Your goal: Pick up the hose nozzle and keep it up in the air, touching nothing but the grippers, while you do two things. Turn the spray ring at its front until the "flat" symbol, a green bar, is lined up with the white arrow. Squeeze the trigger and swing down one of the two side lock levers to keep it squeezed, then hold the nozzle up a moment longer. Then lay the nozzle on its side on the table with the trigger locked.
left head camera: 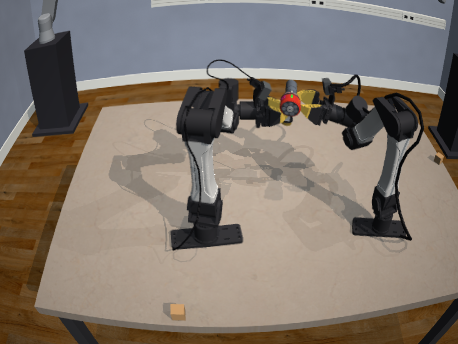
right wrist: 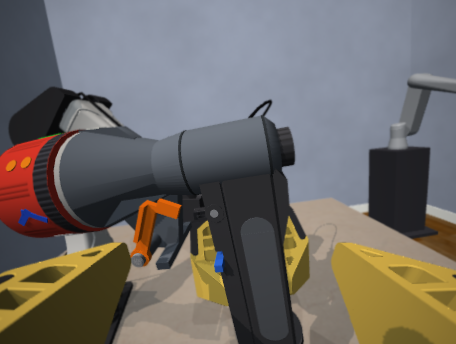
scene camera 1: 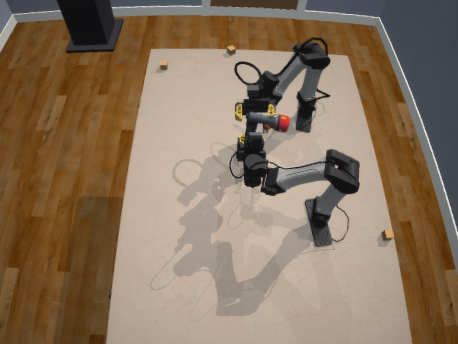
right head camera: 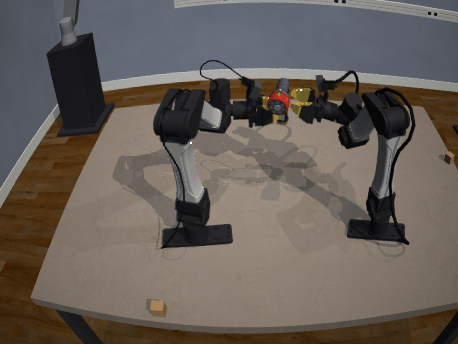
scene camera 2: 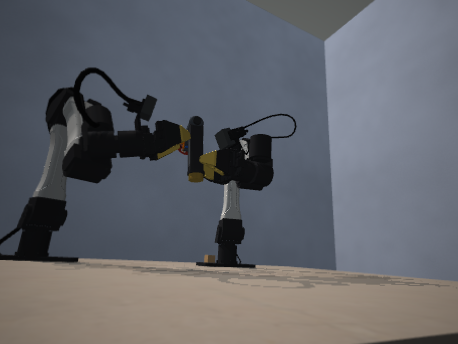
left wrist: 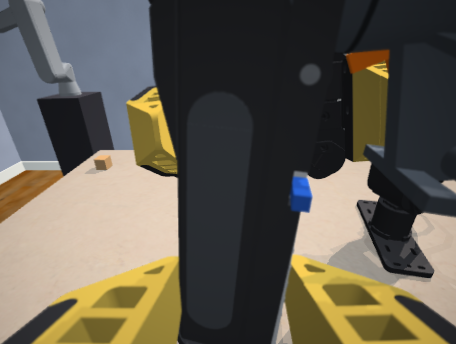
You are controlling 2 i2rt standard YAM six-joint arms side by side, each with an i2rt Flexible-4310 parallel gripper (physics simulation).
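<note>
The hose nozzle is held in the air, handle down. My left gripper is shut on its handle. My right gripper is open beside it, fingers wide, with the handle beyond them. The red spray ring has its green bar near the top; the white arrow is not clear, so I cannot tell the alignment. The orange lock lever stands raised from its grey pivot, apart from the blue stub.
Small orange cubes lie around the table. The two arm bases stand on the table. A dark pedestal stands beyond the table.
</note>
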